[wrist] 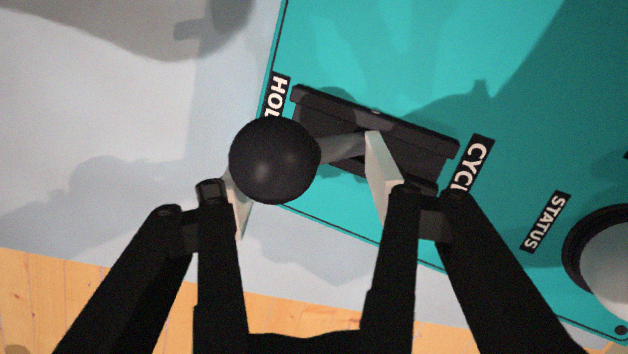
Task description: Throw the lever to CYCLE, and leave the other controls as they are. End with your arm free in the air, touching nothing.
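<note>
Lever (273,160) seen. My gripper (311,155) seen.
</note>
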